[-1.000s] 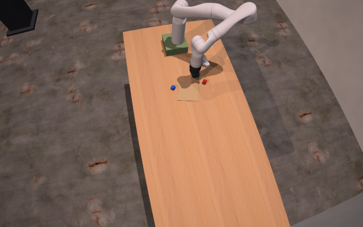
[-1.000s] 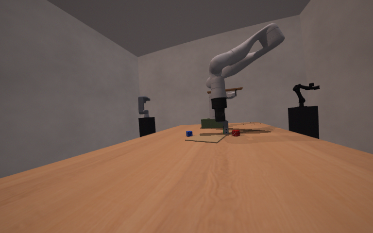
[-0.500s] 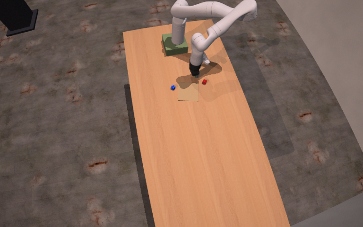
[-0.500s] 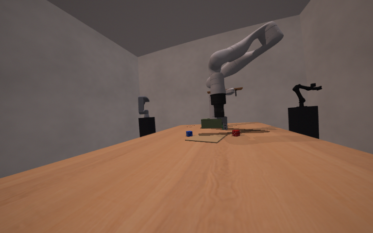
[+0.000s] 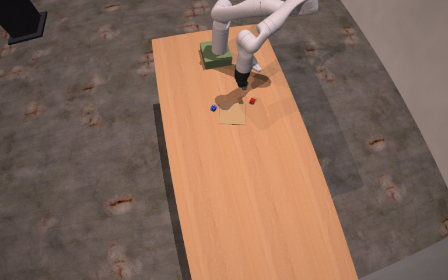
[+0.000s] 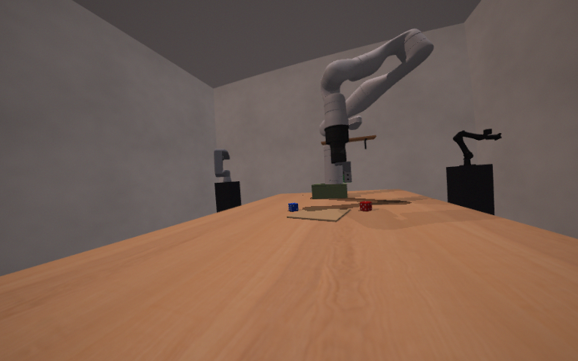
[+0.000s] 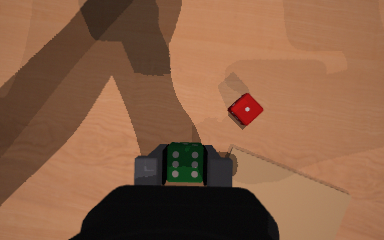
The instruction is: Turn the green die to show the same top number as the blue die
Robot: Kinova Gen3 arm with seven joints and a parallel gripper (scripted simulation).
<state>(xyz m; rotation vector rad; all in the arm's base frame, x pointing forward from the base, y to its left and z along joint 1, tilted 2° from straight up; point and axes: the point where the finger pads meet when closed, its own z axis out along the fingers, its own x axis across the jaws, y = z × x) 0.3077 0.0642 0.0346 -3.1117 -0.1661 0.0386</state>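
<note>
The tan mat is 10 cm ahead of my hand, 8 cm to the right of it and 10 cm below it. Also, from my hand: red die: 6 cm ahead, 5 cm to the left, 9 cm below; blue die: 5 cm ahead, 18 cm to the right, 9 cm below; green die: 1 cm below.
</note>
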